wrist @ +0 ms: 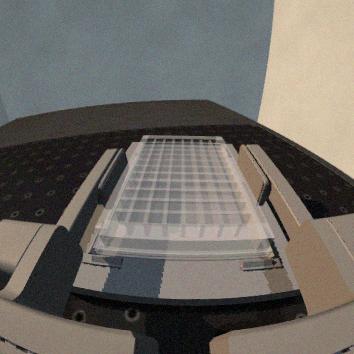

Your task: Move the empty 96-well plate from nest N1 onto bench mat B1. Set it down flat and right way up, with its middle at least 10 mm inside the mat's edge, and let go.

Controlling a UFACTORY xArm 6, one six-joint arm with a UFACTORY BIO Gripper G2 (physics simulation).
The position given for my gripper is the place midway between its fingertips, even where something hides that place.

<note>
I see my gripper (181, 155), a 96-well plate (180, 197) and a nest N1 (169, 282).
</note>
